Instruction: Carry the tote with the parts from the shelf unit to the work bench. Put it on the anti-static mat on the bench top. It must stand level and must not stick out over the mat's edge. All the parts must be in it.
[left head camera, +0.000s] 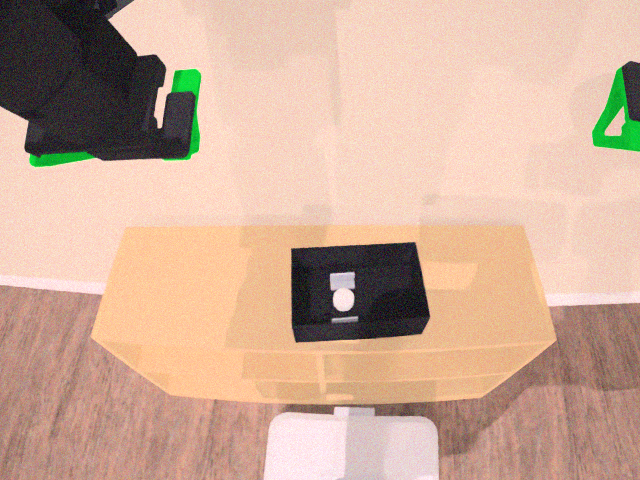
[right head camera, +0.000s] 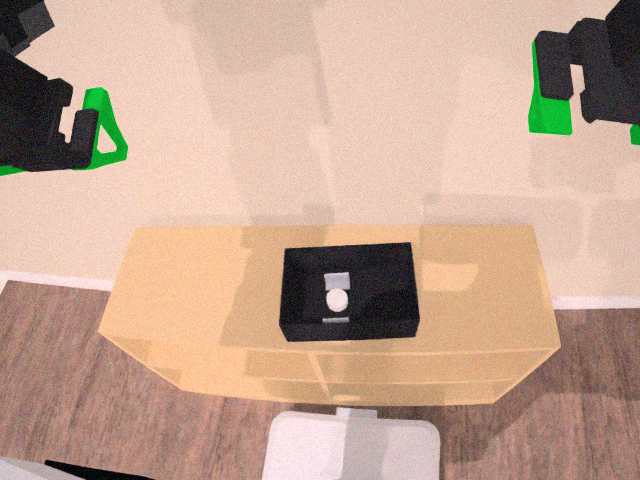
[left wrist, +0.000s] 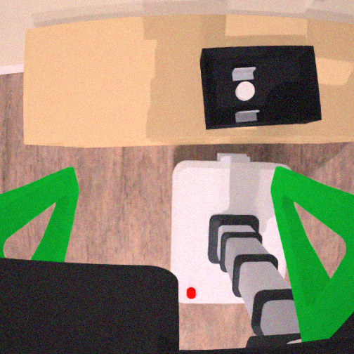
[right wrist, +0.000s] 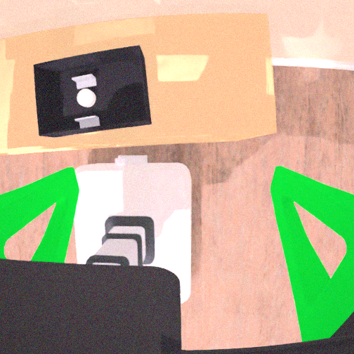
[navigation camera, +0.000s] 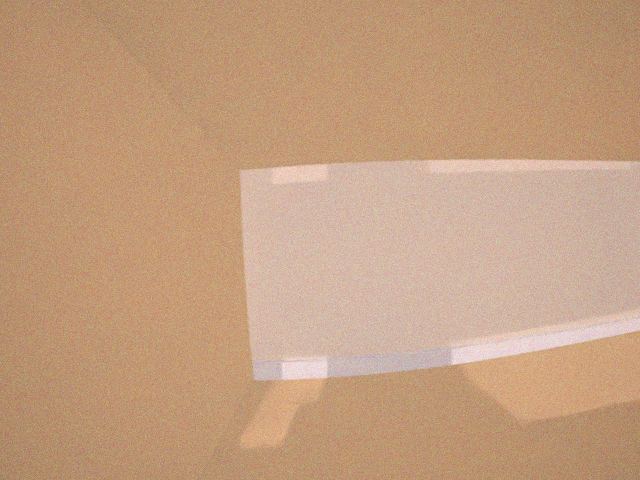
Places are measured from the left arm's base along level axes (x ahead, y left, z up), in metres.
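Pixels of known places: left gripper, fingertip midpoint: (left head camera: 148, 146) (right head camera: 88, 156); right gripper, fingertip midpoint: (left head camera: 633, 145) (right head camera: 582, 130).
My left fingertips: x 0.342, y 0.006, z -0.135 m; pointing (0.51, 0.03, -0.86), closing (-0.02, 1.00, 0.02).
Note:
For each thing: its top centre in the pictures, then the offset to it from my left fingertips. "spot": a spot on its surface instead.
- black tote, middle of its top: (right head camera: 348, 282) (left head camera: 358, 281) 0.196 m ahead, 0.210 m right, 0.564 m down
- light wooden shelf unit, surface spot: (left head camera: 180, 289) (right head camera: 182, 287) spot: 0.203 m ahead, 0.249 m left, 0.665 m down
- white round part, middle of its top: (right head camera: 336, 297) (left head camera: 343, 297) 0.193 m ahead, 0.179 m right, 0.637 m down
- grey angled part, middle of its top: (right head camera: 336, 277) (left head camera: 342, 277) 0.240 m ahead, 0.175 m right, 0.621 m down
- grey part, middle of its top: (right head camera: 335, 322) (left head camera: 345, 322) 0.120 m ahead, 0.185 m right, 0.621 m down
- wooden shelf compartment, surface spot: (navigation camera: 129, 232) spot: 0.158 m ahead, 0.132 m right, 1.039 m down
The black tote (left head camera: 382, 330) (right head camera: 372, 330) (left wrist: 285, 90) (right wrist: 122, 105) stands level on top of the light wooden shelf unit (left head camera: 180, 289) (right head camera: 180, 289) (left wrist: 90, 85) (right wrist: 225, 100), near its front edge. In the tote lie a white round part (left head camera: 343, 299) (right head camera: 337, 299) (left wrist: 245, 91) (right wrist: 86, 98), a grey angled part (left head camera: 342, 281) (right head camera: 337, 281) (left wrist: 244, 74) (right wrist: 85, 81) behind it and another grey part (left head camera: 344, 319) (right head camera: 336, 320) (left wrist: 247, 116) (right wrist: 88, 121) in front. My left gripper (left head camera: 105, 157) (left wrist: 174, 177) and right gripper (right head camera: 594, 134) (right wrist: 175, 172) are open and empty, apart from the tote. Bench and mat do not show.
My white base (left head camera: 310, 444) (right head camera: 310, 444) (left wrist: 200, 200) (right wrist: 100, 190) is close before the shelf unit's front. A pale wall (left head camera: 387, 129) (right head camera: 387, 129) rises behind it. The navigation camera looks into a wooden shelf compartment (navigation camera: 129, 232) with a pale opening at its back.

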